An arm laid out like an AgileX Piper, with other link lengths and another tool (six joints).
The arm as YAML. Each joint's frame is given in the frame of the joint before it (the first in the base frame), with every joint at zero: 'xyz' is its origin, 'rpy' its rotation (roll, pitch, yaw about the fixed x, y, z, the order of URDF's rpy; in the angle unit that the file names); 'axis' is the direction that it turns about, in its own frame. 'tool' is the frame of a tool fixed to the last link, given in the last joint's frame.
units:
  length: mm
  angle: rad
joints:
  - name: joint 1
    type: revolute
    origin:
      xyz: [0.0, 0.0, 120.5]
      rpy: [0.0, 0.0, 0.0]
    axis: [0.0, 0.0, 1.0]
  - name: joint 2
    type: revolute
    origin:
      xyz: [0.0, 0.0, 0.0]
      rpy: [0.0, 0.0, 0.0]
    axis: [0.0, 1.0, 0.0]
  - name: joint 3
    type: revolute
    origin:
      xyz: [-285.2, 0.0, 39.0]
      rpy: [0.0, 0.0, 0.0]
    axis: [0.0, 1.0, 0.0]
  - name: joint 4
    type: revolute
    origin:
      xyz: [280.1, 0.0, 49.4]
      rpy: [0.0, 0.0, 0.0]
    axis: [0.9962, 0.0, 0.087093]
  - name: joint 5
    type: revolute
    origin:
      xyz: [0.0, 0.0, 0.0]
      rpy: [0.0, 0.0, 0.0]
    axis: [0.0, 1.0, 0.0]
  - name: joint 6
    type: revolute
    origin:
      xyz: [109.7, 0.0, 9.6]
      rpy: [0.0, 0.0, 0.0]
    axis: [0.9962, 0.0, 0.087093]
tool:
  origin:
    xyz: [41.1, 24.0, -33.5]
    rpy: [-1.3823, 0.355, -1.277]
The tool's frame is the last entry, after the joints.
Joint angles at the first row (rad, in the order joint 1, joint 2, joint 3, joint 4, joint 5, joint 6):
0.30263, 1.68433, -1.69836, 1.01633, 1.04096, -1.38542
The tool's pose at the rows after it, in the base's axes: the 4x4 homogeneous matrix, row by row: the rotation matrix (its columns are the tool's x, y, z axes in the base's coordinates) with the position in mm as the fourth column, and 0 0 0 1 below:
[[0.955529 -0.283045 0.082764 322.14], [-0.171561 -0.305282 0.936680 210.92], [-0.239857 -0.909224 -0.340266 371.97], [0 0 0 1]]
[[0.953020 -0.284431 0.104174 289.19], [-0.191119 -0.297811 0.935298 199.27], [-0.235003 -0.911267 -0.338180 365.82], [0 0 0 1]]
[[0.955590 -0.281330 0.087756 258.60], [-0.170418 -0.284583 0.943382 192.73], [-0.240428 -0.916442 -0.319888 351.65], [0 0 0 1]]
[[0.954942 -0.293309 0.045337 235.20], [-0.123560 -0.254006 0.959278 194.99], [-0.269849 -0.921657 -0.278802 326.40], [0 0 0 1]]
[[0.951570 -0.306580 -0.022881 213.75], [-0.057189 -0.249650 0.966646 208.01], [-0.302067 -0.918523 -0.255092 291.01], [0 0 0 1]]
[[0.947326 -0.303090 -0.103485 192.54], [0.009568 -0.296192 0.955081 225.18], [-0.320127 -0.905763 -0.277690 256.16], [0 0 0 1]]
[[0.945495 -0.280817 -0.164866 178.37], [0.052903 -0.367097 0.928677 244.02], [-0.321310 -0.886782 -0.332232 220.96], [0 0 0 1]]
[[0.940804 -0.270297 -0.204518 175.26], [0.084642 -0.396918 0.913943 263.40], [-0.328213 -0.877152 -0.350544 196.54], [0 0 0 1]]
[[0.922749 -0.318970 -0.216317 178.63], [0.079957 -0.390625 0.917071 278.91], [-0.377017 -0.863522 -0.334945 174.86], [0 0 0 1]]
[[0.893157 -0.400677 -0.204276 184.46], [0.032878 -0.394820 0.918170 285.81], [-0.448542 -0.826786 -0.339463 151.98], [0 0 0 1]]
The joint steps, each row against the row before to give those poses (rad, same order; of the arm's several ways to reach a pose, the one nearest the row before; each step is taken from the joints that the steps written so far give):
0.00001, -0.13760, 0.10995, 0.00000, 0.00615, 0.00426
-0.00003, -0.13687, 0.16633, 0.00911, -0.03604, -0.02228
0.00001, -0.11167, 0.16107, 0.05488, -0.01316, -0.06395
0.01069, -0.06746, 0.16247, 0.10825, -0.01248, -0.10618
0.05838, -0.02155, 0.15093, 0.10516, -0.02803, -0.12688
0.09726, 0.01360, 0.10179, 0.04843, -0.04292, -0.09830
0.10991, 0.05355, 0.05880, 0.02551, -0.07567, -0.09028
0.07137, 0.08376, 0.00942, 0.06624, -0.04594, -0.09551
0.02829, 0.09375, 0.00000, 0.10343, -0.01600, -0.07642
0.00417, 0.08368, 0.00000, 0.06164, -0.01859, -0.01336

